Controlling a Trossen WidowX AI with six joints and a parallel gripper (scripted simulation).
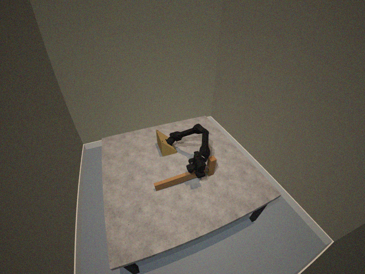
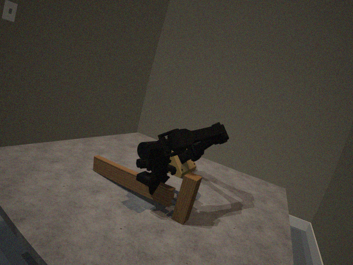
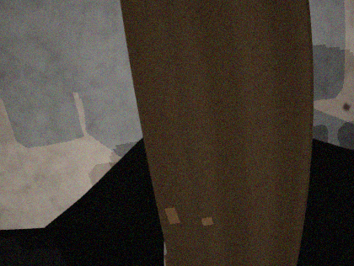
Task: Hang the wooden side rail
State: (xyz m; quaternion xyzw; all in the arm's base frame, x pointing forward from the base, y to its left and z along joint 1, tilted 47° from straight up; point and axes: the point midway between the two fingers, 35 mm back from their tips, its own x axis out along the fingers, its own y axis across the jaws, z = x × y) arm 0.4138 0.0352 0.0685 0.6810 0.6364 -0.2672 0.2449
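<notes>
Now: the headboard post 10 mm ahead of my gripper tip, 130 mm to the left of it and 40 mm above it.
</notes>
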